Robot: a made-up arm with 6 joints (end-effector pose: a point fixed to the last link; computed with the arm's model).
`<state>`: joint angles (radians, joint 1 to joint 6).
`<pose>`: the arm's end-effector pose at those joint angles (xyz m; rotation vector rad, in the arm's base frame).
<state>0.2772 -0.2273 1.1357 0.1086 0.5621 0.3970</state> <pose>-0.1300 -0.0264 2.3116 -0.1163 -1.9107 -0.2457</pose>
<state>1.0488 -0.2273 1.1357 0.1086 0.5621 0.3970</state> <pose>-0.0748 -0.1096 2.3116 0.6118 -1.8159 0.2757</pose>
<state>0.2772 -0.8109 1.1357 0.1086 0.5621 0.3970</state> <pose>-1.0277 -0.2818 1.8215 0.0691 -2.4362 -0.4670</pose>
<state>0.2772 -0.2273 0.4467 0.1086 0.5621 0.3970</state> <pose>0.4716 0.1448 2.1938 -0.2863 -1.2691 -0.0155</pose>
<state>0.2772 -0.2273 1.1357 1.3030 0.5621 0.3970</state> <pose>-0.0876 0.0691 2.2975 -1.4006 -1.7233 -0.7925</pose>
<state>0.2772 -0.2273 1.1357 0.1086 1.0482 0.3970</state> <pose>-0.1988 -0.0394 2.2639 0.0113 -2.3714 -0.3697</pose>
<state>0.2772 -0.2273 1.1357 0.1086 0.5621 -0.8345</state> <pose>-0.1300 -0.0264 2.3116 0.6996 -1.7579 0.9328</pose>
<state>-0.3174 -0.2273 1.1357 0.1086 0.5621 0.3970</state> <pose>-0.1225 0.0509 2.3116 -0.6870 -1.8357 -0.6416</pose>
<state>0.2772 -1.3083 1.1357 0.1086 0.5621 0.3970</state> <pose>-1.4787 -0.4102 1.0510 0.2657 -2.8649 -0.6795</pose>
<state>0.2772 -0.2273 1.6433 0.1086 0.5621 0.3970</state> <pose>-0.5470 -0.1451 2.1221 0.0424 -2.3689 -0.4366</pose>
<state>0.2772 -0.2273 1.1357 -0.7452 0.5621 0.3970</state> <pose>-0.0869 -0.0909 2.3066 0.7677 -1.7245 0.1627</pose>
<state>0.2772 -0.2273 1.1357 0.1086 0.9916 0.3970</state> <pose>-0.1921 -0.0380 2.2712 -0.0049 -2.3181 -0.3548</pose>
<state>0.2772 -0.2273 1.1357 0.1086 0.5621 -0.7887</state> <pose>-0.1300 -0.0264 2.3116 0.6701 -1.7738 0.8898</pose>
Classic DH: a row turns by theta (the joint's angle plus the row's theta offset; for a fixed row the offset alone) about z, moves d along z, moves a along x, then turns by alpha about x. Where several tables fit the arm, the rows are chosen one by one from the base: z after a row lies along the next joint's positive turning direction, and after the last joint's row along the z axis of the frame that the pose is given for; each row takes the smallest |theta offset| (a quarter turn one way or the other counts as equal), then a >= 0, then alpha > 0; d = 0 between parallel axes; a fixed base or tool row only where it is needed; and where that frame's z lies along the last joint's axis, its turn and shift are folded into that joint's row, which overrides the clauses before.
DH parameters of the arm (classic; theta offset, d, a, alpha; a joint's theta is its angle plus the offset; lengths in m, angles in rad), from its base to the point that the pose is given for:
joint 1: 0 0.513 0.217 -1.5708
joint 2: -1.5708 0 0.891 3.1416
joint 3: 0 0 0.244 -1.5708
joint 4: 0 -0.731 0 1.5708
joint 5: 0 0 0 -1.5708
joint 6: 1.5708 -0.176 0 1.5708
tool (fixed): -1.5708 0 0 0

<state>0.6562 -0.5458 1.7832 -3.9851 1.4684 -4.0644</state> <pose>-0.7558 -0.4169 1.7306 0.6790 -0.1822 1.7376</pose>
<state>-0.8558 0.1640 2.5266 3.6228 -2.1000 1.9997</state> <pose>-0.1833 0.3183 1.5737 2.1166 1.0924 -1.4371</pose>
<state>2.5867 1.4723 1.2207 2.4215 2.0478 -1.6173</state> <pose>-1.5544 0.8422 0.5612 1.0031 -0.0360 -1.4316</pose>
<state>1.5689 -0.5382 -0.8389 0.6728 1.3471 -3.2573</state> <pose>-0.1058 0.6080 1.4112 -1.1107 -2.1726 -1.2541</pose>
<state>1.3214 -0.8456 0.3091 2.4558 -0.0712 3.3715</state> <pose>-0.0702 -0.3076 2.0357 1.1741 -0.7517 1.3580</pose>
